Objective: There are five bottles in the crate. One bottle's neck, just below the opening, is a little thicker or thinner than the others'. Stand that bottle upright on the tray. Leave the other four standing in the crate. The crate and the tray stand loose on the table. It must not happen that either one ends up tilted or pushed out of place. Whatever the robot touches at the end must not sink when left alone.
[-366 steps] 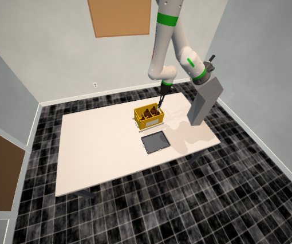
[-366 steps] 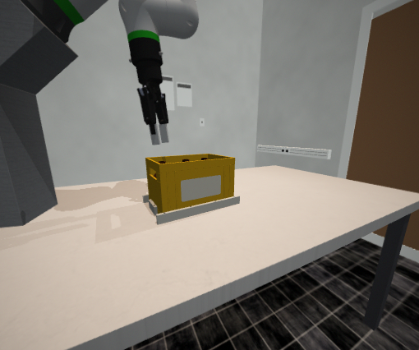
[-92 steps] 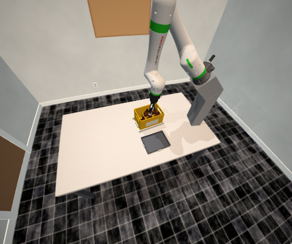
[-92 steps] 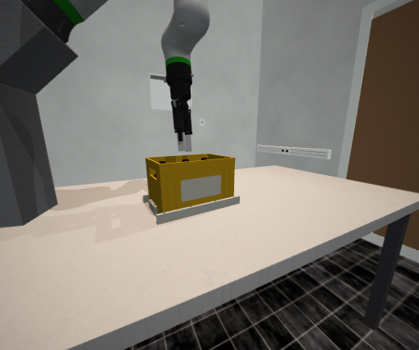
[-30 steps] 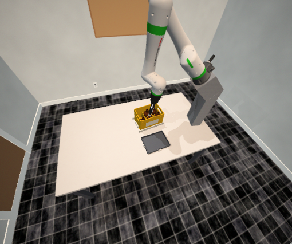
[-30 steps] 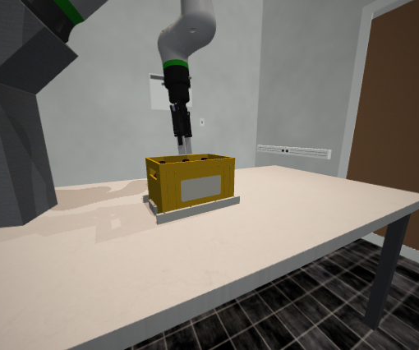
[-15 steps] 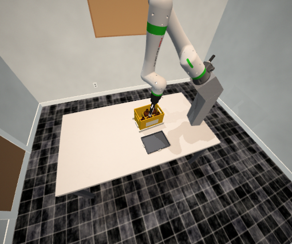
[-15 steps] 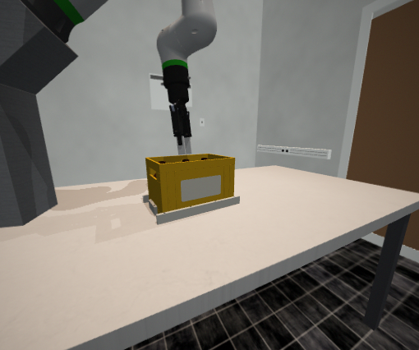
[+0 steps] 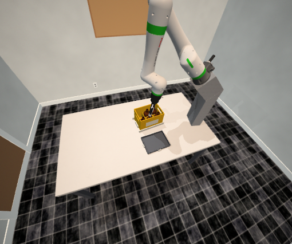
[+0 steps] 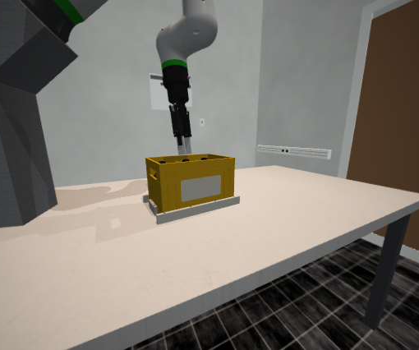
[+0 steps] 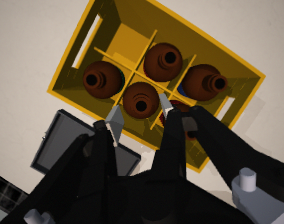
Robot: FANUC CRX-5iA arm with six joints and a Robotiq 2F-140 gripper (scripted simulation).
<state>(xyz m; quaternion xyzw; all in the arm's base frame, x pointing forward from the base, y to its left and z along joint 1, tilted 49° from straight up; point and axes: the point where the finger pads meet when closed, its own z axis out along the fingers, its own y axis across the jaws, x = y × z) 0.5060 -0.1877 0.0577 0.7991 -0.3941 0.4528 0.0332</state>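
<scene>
The brown bottle lies 13 cm below my hand. The rest, counted from my hand: crate: 1 cm behind, 5 cm to the right, 13 cm below; dark grey tray: 10 cm ahead, 21 cm to the left, 20 cm below.
</scene>
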